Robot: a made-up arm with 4 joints.
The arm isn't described. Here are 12 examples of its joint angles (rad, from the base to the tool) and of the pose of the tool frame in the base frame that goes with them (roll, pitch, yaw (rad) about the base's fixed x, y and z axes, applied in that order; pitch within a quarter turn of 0, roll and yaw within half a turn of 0; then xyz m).
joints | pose
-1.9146 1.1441 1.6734 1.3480 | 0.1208 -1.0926 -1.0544 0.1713 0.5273 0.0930
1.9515 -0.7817 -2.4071 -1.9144 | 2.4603 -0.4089 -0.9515 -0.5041 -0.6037 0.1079
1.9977 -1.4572 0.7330 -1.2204 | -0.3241 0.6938 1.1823 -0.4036 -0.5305 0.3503
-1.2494 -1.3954 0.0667 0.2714 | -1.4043 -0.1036 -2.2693 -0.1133 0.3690 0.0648
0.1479 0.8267 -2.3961 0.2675 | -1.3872 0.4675 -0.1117 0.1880 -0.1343 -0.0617
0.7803 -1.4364 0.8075 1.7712 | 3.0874 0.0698 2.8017 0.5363 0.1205 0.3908
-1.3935 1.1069 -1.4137 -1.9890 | 3.0758 1.0694 -1.9480 -0.2211 0.6875 0.2669
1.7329 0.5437 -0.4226 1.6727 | -1.1705 0.1959 0.6541 -0.2885 -0.5131 -0.3980
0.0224 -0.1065 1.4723 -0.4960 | 0.4667 0.5073 -1.5765 0.4907 0.0350 0.3490
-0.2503 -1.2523 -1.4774 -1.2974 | 0.7772 -0.7708 2.4999 0.4751 -0.0812 0.4210
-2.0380 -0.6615 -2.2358 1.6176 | -1.3562 -0.1612 2.4060 -0.4390 0.1939 -0.2881
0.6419 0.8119 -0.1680 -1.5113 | 2.2843 -0.0444 2.9059 0.5129 -0.0804 0.1903
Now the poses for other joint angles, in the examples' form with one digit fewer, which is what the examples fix.
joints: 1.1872 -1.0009 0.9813 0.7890
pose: -1.931 0.256 2.167 0.450 -0.404 -0.040
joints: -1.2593 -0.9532 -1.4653 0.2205
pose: -0.185 -0.221 2.691 -0.200 0.123 0.166
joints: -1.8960 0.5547 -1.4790 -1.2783
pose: 1.952 1.050 -1.822 -0.492 0.293 0.343
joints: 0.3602 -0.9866 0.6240 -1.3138
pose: 0.375 0.825 -2.986 0.320 -0.274 0.545
